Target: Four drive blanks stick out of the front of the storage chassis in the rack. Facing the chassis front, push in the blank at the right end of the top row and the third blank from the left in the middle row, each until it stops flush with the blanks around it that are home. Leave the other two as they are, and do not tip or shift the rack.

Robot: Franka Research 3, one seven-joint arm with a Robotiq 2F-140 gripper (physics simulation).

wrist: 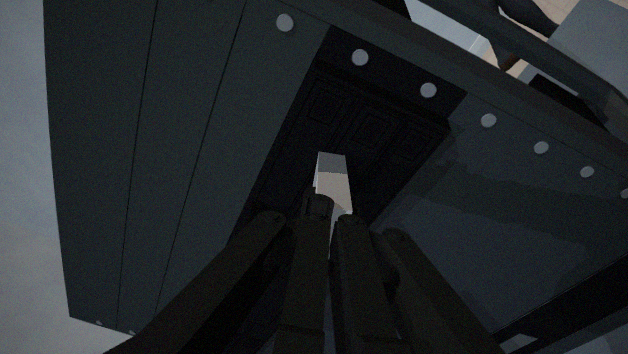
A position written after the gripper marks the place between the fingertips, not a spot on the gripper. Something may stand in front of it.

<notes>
In view: the gripper (327, 174) and a dark rack (169, 134).
</notes>
